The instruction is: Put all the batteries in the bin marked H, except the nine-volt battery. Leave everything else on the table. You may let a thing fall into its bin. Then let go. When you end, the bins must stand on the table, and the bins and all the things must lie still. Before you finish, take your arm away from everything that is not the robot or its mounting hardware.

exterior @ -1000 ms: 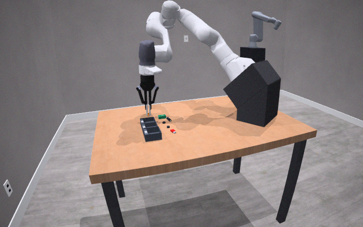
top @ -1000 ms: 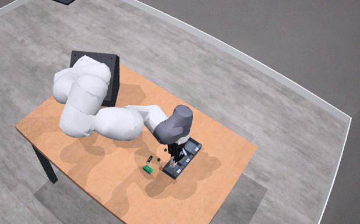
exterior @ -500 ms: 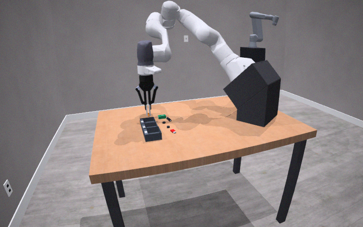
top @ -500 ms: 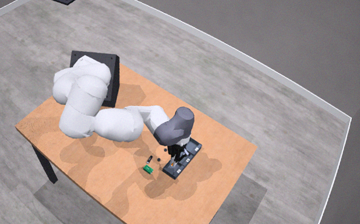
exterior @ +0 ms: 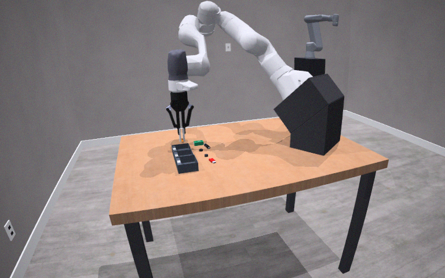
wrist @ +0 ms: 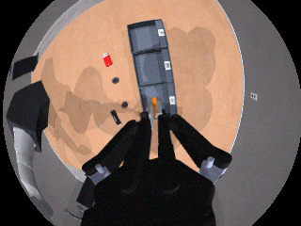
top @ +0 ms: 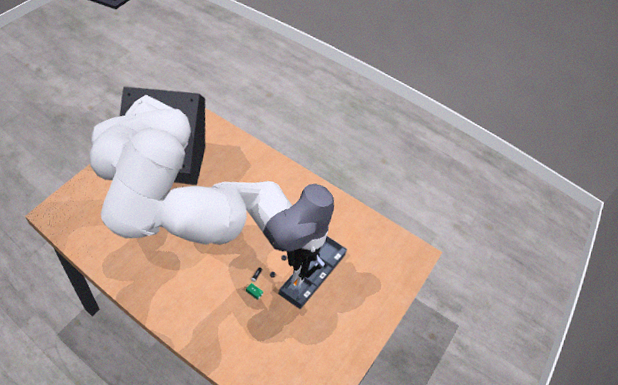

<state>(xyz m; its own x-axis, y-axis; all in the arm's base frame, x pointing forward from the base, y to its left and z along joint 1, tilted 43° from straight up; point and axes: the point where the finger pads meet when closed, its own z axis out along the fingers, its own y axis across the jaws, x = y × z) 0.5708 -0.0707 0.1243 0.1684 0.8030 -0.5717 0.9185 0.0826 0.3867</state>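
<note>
My gripper is now 130 mm past the black cylindrical battery, 10 mm to the left of it and 90 mm above it. From my hand the other things lie so: orange battery 30 mm below; green flat board 100 mm behind, 70 mm to the right, 90 mm below.
</note>
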